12 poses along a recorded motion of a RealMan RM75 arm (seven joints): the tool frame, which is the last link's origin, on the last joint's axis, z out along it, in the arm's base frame.
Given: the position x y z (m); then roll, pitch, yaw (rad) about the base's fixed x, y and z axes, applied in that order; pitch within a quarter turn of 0, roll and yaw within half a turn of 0.
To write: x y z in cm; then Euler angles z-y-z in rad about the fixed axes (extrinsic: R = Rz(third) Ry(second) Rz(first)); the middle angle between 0 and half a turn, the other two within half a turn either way. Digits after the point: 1 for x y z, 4 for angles.
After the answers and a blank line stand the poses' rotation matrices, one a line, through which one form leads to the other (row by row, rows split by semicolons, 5 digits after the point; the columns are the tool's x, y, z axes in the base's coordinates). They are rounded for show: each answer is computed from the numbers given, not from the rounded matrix.
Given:
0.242, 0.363, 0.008, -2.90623, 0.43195, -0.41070
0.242, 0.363, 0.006, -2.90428, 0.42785, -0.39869
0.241, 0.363, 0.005, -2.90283, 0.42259, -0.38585
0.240, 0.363, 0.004, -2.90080, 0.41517, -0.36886
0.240, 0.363, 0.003, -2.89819, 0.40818, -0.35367
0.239, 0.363, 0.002, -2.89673, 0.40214, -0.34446
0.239, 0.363, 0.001, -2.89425, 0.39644, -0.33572
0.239, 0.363, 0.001, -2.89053, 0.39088, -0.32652
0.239, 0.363, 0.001, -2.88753, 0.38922, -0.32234
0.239, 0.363, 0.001, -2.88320, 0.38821, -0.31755
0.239, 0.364, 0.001, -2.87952, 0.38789, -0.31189
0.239, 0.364, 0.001, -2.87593, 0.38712, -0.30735
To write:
24.2, 36.3, 0.8, -0.4683, 2.6533, 2.2107
24.2, 36.3, 0.6, -0.4760, 2.6559, 2.2151
24.1, 36.3, 0.5, -0.4842, 2.6598, 2.2201
24.0, 36.3, 0.4, -0.4959, 2.6652, 2.2259
24.0, 36.3, 0.3, -0.5084, 2.6699, 2.2289
23.9, 36.3, 0.2, -0.5181, 2.6743, 2.2289
23.9, 36.3, 0.1, -0.5292, 2.6778, 2.2267
23.9, 36.3, 0.1, -0.5425, 2.6805, 2.2226
23.9, 36.3, 0.1, -0.5498, 2.6804, 2.2191
23.9, 36.3, 0.1, -0.5585, 2.6789, 2.2145
23.9, 36.4, 0.1, -0.5651, 2.6772, 2.2128
23.9, 36.4, 0.1, -0.5721, 2.6759, 2.2097

0.83263 -0.47775 -0.28014; -0.36258 -0.85259 0.37634; -0.41864 -0.21178 -0.88311
0.83850 -0.46722 -0.28039; -0.35322 -0.85787 0.37321; -0.41492 -0.21390 -0.88436
0.84498 -0.45553 -0.28019; -0.34324 -0.86369 0.36908; -0.41012 -0.21570 -0.88616
0.85350 -0.43987 -0.27938; -0.32992 -0.87115 0.36366; -0.40335 -0.21821 -0.88865
0.86104 -0.42588 -0.27793; -0.31789 -0.87732 0.35951; -0.39694 -0.22121 -0.89079
0.86617 -0.41692 -0.27555; -0.31075 -0.88114 0.35641; -0.39139 -0.22308 -0.89278
0.87094 -0.40868 -0.27283; -0.30390 -0.88429 0.35450; -0.38614 -0.22584 -0.89437
0.87572 -0.40035 -0.26987; -0.29656 -0.88711 0.35368; -0.38100 -0.22970 -0.89559
0.87755 -0.39708 -0.26875; -0.29309 -0.88784 0.35474; -0.37947 -0.23254 -0.89551
0.87931 -0.39376 -0.26788; -0.28901 -0.88826 0.35702; -0.37853 -0.23651 -0.89486
0.88105 -0.38965 -0.26819; -0.28406 -0.88919 0.35869; -0.37824 -0.23984 -0.89410
0.88261 -0.38639 -0.26778; -0.28015 -0.88971 0.36045; -0.37752 -0.24312 -0.89351

